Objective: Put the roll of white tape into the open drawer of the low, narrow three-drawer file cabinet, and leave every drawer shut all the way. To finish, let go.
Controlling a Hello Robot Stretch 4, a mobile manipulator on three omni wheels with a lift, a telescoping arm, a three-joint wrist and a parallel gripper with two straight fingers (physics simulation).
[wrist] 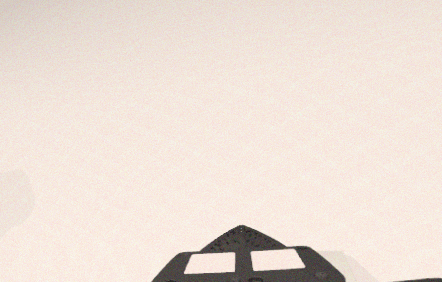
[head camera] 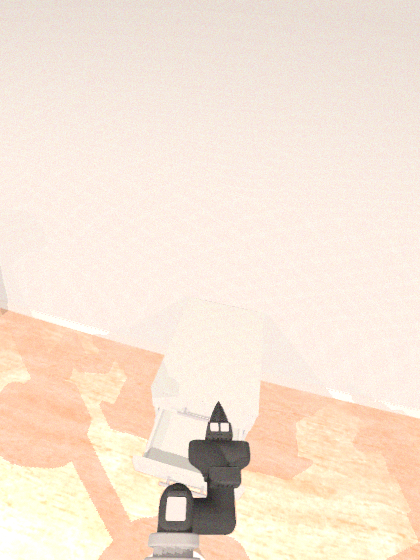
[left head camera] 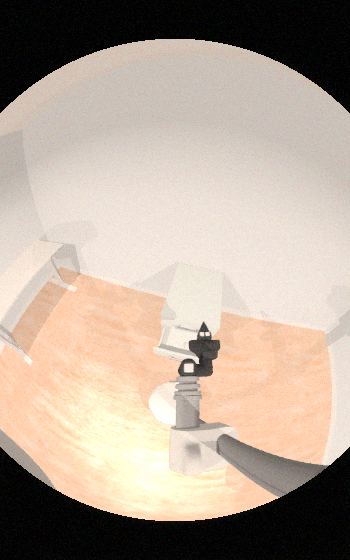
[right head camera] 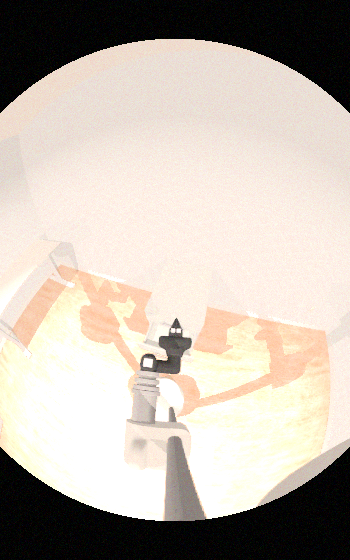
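Pixels of known places: gripper, fingertip midpoint: (wrist: pixel 242 244) (head camera: pixel 217 403) (left head camera: pixel 202 322) (right head camera: pixel 175 318); robot's base at its link origin: (left head camera: pixel 172 401) (right head camera: pixel 160 398).
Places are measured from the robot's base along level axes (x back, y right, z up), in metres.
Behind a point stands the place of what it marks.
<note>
The low pale file cabinet (head camera: pixel 215 350) @[z 0.617, x -0.802, y 0.124 m] (left head camera: pixel 197 295) @[z 0.617, x -0.787, y 0.140 m] (right head camera: pixel 180 295) @[z 0.617, x -0.750, y 0.119 m] stands against the wall. One drawer (head camera: pixel 165 471) @[z 0.451, x -0.378, y -0.050 m] (left head camera: pixel 167 352) @[z 0.465, x -0.382, y -0.067 m] is pulled out; a shut drawer's handle (head camera: pixel 195 414) @[z 0.499, x -0.567, y 0.049 m] shows above it. My gripper (head camera: pixel 218 406) @[z 0.894, x -0.418, y 0.088 m] (left head camera: pixel 204 327) @[z 0.894, x -0.418, y 0.088 m] (right head camera: pixel 176 322) @[z 0.894, x -0.418, y 0.088 m] (wrist: pixel 242 244) @[z 0.894, x -0.418, y 0.088 m] is shut and empty, its fingertips together and pointing toward the wall. It appears above the drawer's right part and the cabinet's front edge and hides that part of the drawer. A small white patch (left head camera: pixel 187 344) @[z 0.388, x -0.474, y 0.085 m] beside the gripper in the left head view may be the tape; I cannot tell for certain.
A pale wall (head camera: pixel 210 175) @[z 1.269, x -1.195, y 0.039 m] (wrist: pixel 220 110) @[z 1.099, x -1.193, y 0.045 m] rises behind the cabinet. A white bench or table (left head camera: pixel 30 280) (right head camera: pixel 30 272) @[z 0.689, x -0.820, y -1.516 m] stands at the far left. A round white shape (left head camera: pixel 162 404) @[z 0.187, x 0.014, y -0.087 m] (right head camera: pixel 173 397) @[z 0.187, x -0.025, y 0.116 m] lies below the arm, partly hidden by it.
</note>
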